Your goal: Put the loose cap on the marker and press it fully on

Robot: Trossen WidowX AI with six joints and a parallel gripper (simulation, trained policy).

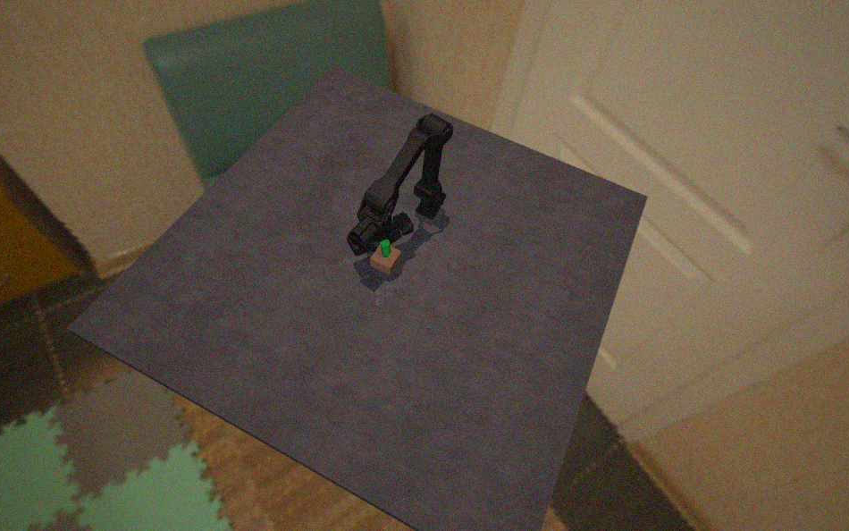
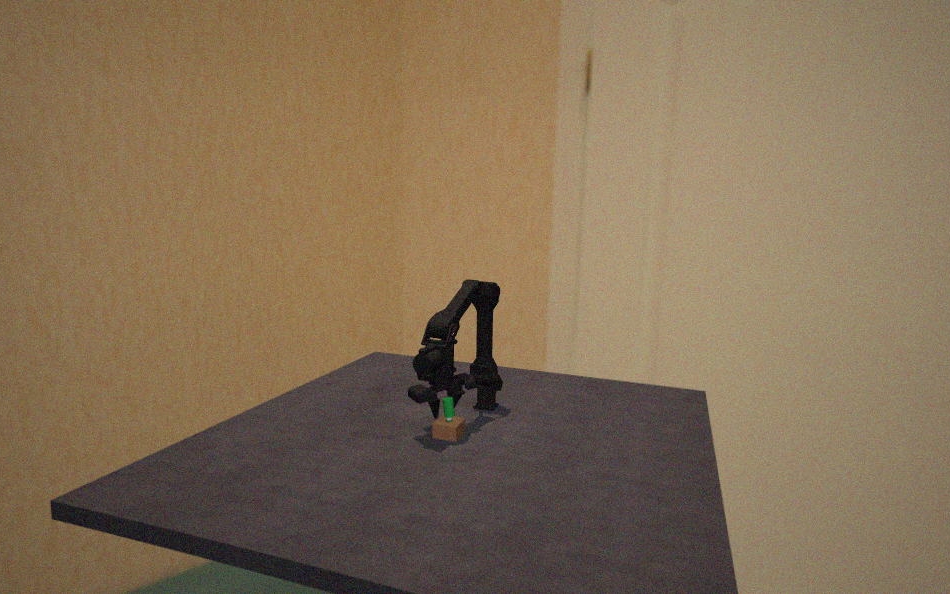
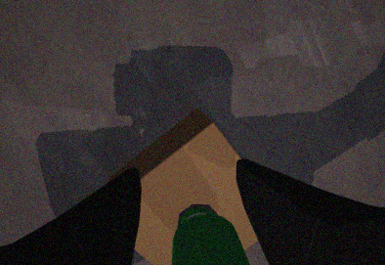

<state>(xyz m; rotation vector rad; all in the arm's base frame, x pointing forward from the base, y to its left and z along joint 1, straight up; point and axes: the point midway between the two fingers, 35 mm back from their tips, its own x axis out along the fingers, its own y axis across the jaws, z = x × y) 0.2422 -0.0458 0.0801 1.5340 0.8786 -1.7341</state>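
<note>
Now: gripper tip 10 mm short of the green cap, 20 mm to the right of it and 30 mm below it. The rest, counted from my gripper tip: holder block 10 mm ahead, 20 mm to the left, 30 mm below.
</note>
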